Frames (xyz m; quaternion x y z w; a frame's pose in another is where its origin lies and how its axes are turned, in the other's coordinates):
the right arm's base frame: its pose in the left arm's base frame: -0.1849 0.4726 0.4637 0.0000 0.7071 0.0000 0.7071
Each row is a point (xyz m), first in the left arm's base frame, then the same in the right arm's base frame.
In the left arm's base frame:
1: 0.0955 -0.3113 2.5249
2: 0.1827 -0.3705 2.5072
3: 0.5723 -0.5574 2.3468
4: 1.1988 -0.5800 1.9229
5: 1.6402 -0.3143 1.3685
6: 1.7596 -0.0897 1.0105
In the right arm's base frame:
1: -2.0612 -0.7839 0.2804
2: -2.0435 -0.8431 0.3676
3: -1.8831 -1.0300 0.7572
4: -1.4592 -1.0526 1.3837
5: -0.9048 -0.7869 1.8251
6: -0.5468 -0.5623 1.9445

